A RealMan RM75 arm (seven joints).
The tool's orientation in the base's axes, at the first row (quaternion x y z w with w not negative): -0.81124, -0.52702, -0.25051, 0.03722
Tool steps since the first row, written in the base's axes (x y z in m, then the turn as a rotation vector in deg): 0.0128, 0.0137, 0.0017, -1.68, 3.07, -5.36; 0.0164, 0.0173, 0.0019, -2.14, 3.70, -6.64; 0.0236, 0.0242, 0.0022, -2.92, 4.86, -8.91; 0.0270, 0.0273, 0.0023, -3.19, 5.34, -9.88; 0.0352, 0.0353, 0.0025, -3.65, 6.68, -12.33; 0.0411, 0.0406, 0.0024, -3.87, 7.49, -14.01
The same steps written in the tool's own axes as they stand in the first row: 0.0163, 0.0055, 0.0077, -0.36, -3.92, 5.05; 0.0205, 0.0071, 0.0100, -0.55, -4.86, 6.20; 0.0288, 0.0104, 0.0146, -0.84, -6.51, 8.27; 0.0325, 0.0120, 0.0168, -0.95, -7.16, 9.17; 0.0419, 0.0157, 0.0222, -1.07, -8.65, 11.58; 0.0481, 0.0185, 0.0262, -1.21, -9.54, 13.22
